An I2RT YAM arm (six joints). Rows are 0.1 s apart.
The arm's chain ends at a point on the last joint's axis. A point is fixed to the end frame.
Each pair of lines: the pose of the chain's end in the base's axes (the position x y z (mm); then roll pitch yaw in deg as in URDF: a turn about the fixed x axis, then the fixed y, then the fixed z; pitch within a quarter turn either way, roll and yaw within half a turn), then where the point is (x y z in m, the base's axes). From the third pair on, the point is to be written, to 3 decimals.
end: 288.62, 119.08, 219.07, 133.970, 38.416, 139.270
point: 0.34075 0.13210 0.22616
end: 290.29, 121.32, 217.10, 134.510, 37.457, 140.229
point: 0.34239 0.13488 0.22334
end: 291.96, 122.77, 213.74, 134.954, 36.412, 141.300
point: 0.344 0.137 0.219
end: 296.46, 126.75, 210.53, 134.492, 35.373, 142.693
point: 0.348 0.142 0.216
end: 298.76, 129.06, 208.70, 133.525, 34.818, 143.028
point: 0.350 0.145 0.214
